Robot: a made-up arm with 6 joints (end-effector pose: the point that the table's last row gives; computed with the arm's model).
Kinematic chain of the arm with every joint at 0, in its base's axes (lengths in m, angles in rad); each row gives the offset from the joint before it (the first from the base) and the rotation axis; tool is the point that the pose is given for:
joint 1: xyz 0 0 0.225 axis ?
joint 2: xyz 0 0.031 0 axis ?
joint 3: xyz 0 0 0.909 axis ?
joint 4: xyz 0 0 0.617 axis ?
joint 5: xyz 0 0 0 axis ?
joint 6: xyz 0 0 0.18 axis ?
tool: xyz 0 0 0
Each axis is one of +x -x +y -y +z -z.
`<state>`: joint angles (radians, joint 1 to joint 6).
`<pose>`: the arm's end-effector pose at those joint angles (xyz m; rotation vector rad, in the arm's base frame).
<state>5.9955 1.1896 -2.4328 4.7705 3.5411 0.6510</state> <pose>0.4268 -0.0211 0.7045 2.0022 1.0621 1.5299</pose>
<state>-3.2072 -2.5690 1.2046 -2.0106 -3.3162 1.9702</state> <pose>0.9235 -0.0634 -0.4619 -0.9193 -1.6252 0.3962</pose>
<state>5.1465 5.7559 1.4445 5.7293 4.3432 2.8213</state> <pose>0.0637 0.1463 1.4595 -0.7565 1.0144 1.3985</pose>
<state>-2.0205 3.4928 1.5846 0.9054 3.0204 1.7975</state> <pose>0.3552 0.6251 -0.4595 1.8961 0.2831 -0.6841</pose>
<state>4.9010 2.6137 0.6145 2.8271 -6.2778 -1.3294</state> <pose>0.1038 -0.3771 -1.3543 -3.0340 -0.3992 0.0047</pose>
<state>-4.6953 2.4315 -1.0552 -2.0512 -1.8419 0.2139</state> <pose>-0.2047 1.1628 -0.4330 -1.5617 -1.6944 1.1108</pose>
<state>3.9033 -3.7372 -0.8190 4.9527 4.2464 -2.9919</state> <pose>-0.6274 -0.8570 -0.5731 1.2068 0.6746 1.1792</pose>
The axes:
joint 1: +z
joint 2: +y
joint 3: +y
joint 4: +z
joint 5: +y
joint 6: +z

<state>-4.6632 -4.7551 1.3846 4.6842 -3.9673 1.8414</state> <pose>0.0508 1.0279 -0.2174 -0.3700 0.8059 -1.0523</pose>
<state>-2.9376 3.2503 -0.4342 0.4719 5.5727 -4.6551</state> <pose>-0.2409 -0.0270 -1.3591 1.2653 -1.8755 -0.8494</pose>
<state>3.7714 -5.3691 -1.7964 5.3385 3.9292 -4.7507</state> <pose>-0.1585 -0.2818 1.0336 1.8694 -1.8569 0.7783</pose>
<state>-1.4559 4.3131 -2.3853 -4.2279 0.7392 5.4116</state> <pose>0.1242 0.1301 -0.3376 1.3451 0.7642 0.3771</pose>
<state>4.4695 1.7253 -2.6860 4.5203 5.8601 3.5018</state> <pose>0.0365 -0.2831 0.5442 -0.7711 0.5497 -0.2672</pose>
